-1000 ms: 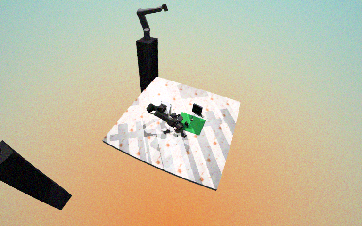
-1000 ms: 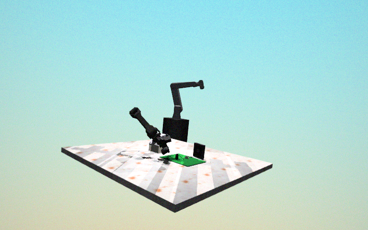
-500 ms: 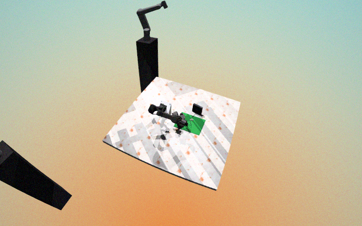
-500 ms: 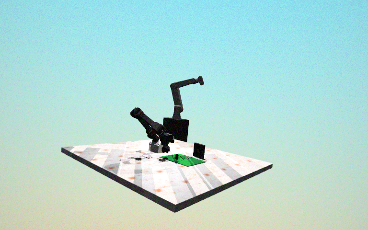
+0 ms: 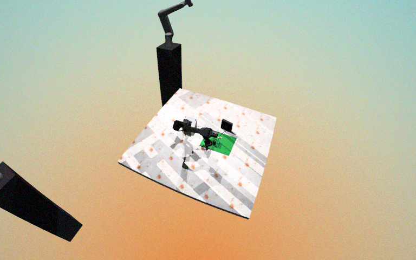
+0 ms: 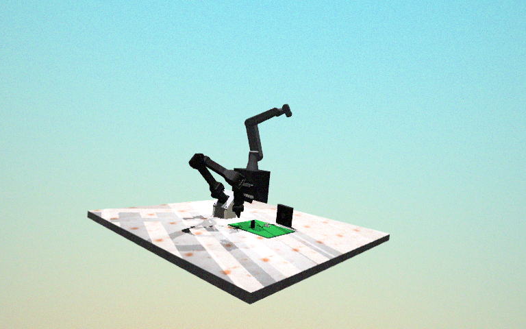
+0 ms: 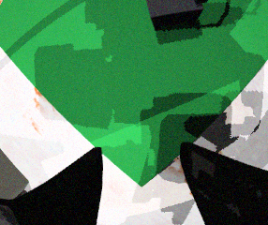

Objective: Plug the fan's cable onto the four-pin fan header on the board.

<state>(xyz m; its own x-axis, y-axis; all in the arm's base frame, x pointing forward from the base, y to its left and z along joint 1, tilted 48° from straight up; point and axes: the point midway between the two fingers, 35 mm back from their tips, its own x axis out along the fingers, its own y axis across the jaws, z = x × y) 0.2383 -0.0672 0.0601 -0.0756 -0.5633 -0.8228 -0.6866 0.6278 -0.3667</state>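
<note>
The dark fan plug is 70 mm ahead of my gripper tip, 50 mm to the left of it and 40 mm below it. Also, from my gripper tip: green board: 100 mm ahead, 90 mm to the left, 70 mm below; then black fan: 270 mm to the left, 110 mm ahead.
</note>
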